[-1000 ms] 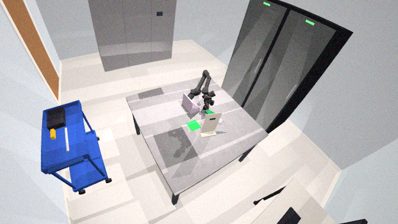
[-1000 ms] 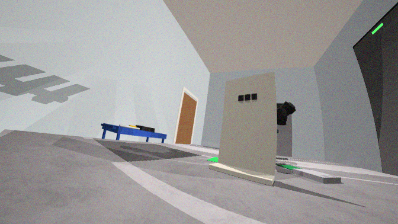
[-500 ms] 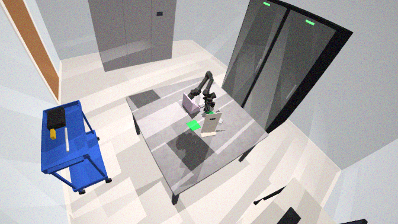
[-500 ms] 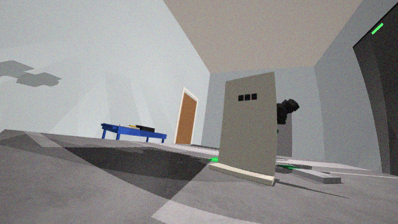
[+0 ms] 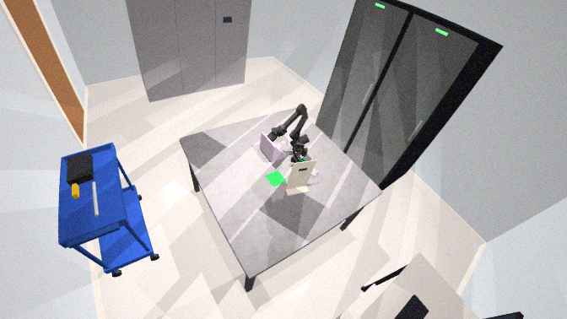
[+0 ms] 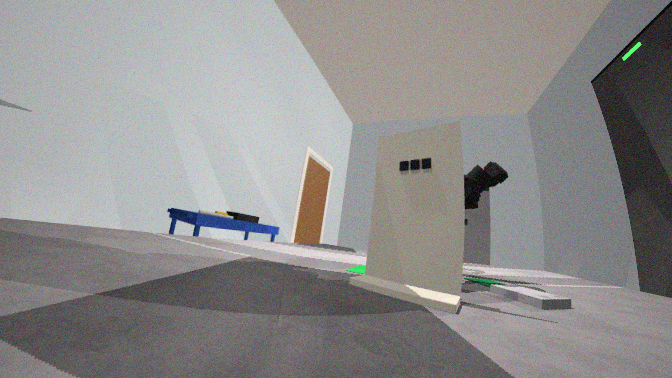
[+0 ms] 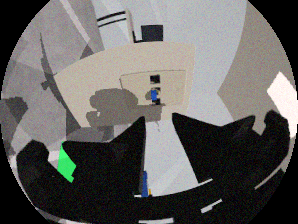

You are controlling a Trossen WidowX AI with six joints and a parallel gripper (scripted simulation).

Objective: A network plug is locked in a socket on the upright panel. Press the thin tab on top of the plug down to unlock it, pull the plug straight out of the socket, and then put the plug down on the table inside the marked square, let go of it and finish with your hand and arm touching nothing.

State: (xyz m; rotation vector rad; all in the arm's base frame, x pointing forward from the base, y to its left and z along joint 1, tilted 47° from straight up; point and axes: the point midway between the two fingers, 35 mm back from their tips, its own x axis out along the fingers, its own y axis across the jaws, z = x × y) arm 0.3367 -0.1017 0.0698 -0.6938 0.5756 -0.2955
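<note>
Right now the blue network plug is 60 mm ahead of my gripper tip and 20 mm to the right of it. The rest, counted from my gripper tip: beige upright panel (80 mm ahead, 30 mm to the right, 80 mm below); then green marked square (80 mm behind, 100 mm to the right, 220 mm below).
</note>
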